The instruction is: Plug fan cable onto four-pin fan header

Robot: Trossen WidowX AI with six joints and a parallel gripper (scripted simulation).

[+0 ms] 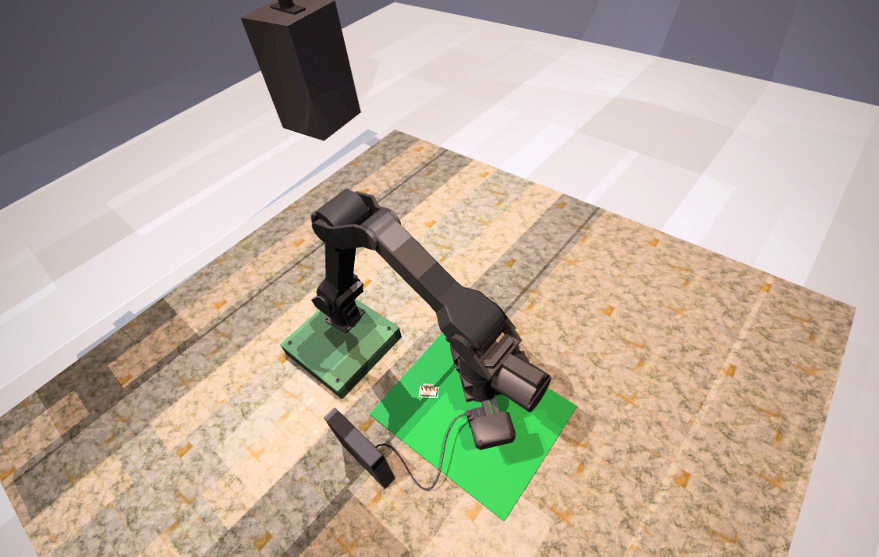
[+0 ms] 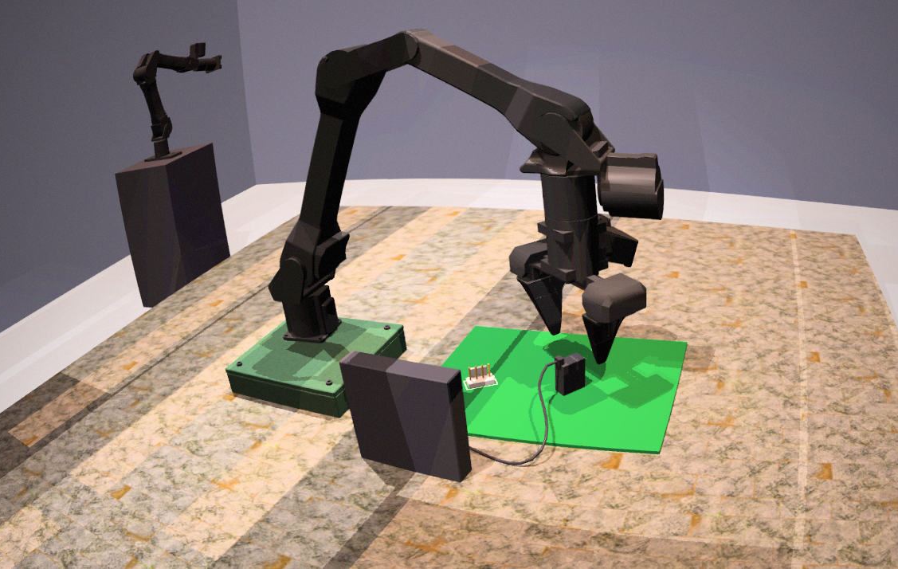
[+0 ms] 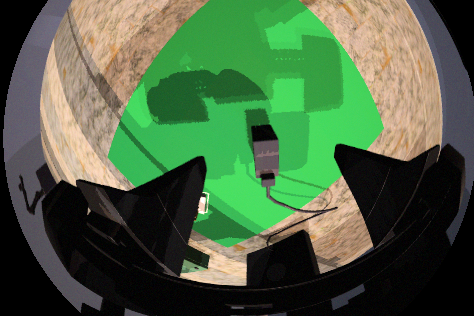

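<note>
Right now my gripper tip is 1 cm past the dark fan plug and 3 cm above it. Also, from my gripper tip: green board (3 cm behind, 1 cm to the left, 7 cm below); then dark fan (14 cm behind, 16 cm to the right); then four-pin fan header (12 cm behind, 6 cm below).
</note>
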